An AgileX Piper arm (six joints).
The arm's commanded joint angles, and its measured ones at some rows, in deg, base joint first. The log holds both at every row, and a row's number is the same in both.
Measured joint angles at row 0: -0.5, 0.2, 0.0, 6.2, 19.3, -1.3
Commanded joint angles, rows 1 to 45: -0.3, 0.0, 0.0, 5.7, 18.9, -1.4; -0.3, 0.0, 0.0, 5.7, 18.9, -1.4; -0.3, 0.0, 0.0, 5.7, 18.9, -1.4; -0.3, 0.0, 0.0, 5.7, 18.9, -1.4; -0.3, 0.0, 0.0, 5.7, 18.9, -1.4; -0.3, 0.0, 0.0, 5.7, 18.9, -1.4; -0.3, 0.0, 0.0, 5.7, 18.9, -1.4; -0.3, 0.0, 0.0, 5.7, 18.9, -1.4; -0.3, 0.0, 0.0, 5.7, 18.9, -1.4; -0.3, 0.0, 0.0, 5.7, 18.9, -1.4; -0.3, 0.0, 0.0, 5.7, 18.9, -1.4; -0.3, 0.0, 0.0, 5.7, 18.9, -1.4; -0.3, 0.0, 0.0, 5.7, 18.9, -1.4; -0.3, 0.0, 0.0, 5.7, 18.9, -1.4; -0.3, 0.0, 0.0, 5.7, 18.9, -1.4; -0.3, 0.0, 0.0, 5.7, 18.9, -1.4; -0.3, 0.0, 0.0, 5.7, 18.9, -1.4; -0.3, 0.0, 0.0, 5.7, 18.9, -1.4; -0.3, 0.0, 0.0, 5.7, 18.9, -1.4; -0.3, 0.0, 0.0, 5.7, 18.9, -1.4; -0.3, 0.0, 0.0, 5.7, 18.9, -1.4; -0.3, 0.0, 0.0, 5.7, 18.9, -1.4; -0.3, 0.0, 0.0, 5.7, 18.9, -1.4; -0.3, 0.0, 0.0, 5.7, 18.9, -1.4; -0.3, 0.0, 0.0, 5.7, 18.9, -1.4; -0.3, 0.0, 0.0, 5.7, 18.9, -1.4; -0.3, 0.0, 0.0, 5.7, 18.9, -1.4; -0.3, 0.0, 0.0, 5.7, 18.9, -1.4; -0.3, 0.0, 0.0, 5.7, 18.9, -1.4; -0.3, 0.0, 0.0, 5.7, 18.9, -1.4; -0.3, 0.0, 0.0, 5.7, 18.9, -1.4; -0.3, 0.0, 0.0, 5.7, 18.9, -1.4; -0.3, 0.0, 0.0, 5.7, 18.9, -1.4; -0.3, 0.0, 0.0, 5.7, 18.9, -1.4; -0.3, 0.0, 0.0, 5.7, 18.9, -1.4; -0.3, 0.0, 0.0, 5.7, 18.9, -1.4; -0.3, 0.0, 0.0, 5.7, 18.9, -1.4; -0.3, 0.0, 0.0, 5.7, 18.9, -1.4; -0.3, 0.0, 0.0, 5.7, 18.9, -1.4; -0.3, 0.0, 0.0, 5.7, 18.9, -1.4; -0.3, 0.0, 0.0, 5.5, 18.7, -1.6; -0.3, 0.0, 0.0, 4.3, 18.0, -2.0; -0.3, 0.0, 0.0, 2.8, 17.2, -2.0; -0.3, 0.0, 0.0, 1.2, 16.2, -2.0; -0.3, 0.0, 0.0, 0.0, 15.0, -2.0
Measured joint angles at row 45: -0.5, 0.2, 0.0, 4.3, 18.5, -1.5
